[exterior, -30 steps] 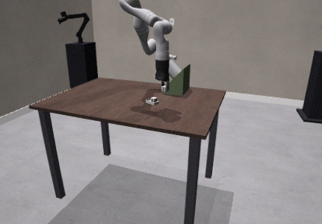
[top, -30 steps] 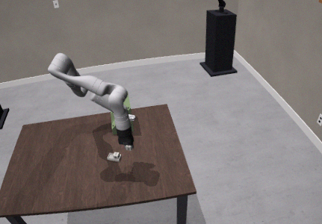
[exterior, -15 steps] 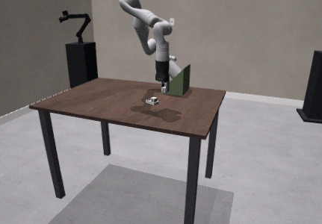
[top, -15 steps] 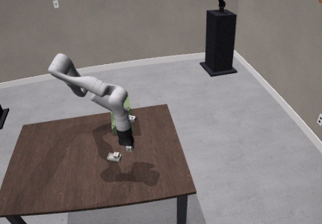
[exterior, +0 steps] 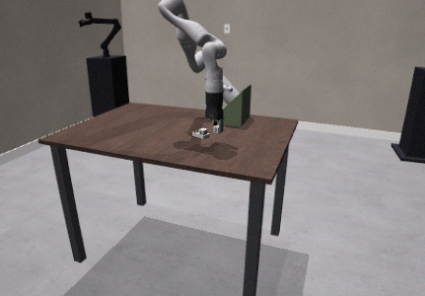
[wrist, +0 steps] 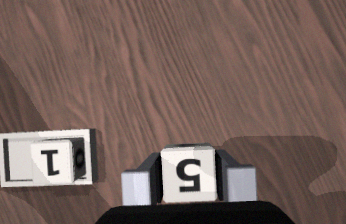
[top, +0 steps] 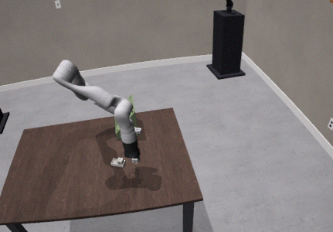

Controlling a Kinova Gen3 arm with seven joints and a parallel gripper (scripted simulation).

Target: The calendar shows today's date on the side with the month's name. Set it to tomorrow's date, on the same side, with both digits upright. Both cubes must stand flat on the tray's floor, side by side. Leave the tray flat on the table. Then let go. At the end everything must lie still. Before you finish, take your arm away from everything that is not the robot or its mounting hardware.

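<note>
Right now the white cube is 50 mm behind my hand, 80 mm to the right of it and 50 mm below it. Round my hand: white calendar tray (50 mm behind, 100 mm to the right, 60 mm below); then digit cube (10 mm below).
</note>
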